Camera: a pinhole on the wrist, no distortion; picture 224 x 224 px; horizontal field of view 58.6 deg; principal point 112.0 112.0 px. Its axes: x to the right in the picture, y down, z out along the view. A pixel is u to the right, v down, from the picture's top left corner.
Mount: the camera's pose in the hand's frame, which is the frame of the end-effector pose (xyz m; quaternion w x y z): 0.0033 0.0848 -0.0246 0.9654 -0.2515 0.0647 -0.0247
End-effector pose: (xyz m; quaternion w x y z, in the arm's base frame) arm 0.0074 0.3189 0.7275 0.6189 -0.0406 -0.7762 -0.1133
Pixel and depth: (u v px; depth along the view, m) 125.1 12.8 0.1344
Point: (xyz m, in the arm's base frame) -0.0983 0.4325 0.7418
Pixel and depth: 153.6 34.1 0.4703
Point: -0.4394 0.5501 0.8069
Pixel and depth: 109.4 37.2 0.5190
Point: -0.4689 0.5927 0.7030
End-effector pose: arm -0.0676 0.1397 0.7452 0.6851 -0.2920 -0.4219 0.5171
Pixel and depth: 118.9 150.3 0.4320
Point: -0.4975 0.3111 0.6075
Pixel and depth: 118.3 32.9 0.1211
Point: -0.2026 0.1877 0.7159
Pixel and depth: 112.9 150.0 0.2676
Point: -0.3424 0.2493 0.6269
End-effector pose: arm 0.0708 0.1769 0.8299 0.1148 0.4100 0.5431 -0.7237
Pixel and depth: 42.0 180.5 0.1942
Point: 0.1865 -0.0305 0.6973
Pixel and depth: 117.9 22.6 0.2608
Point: -0.0124 -0.0785 0.7418
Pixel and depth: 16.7 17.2 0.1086
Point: 0.1043 0.0421 0.7950
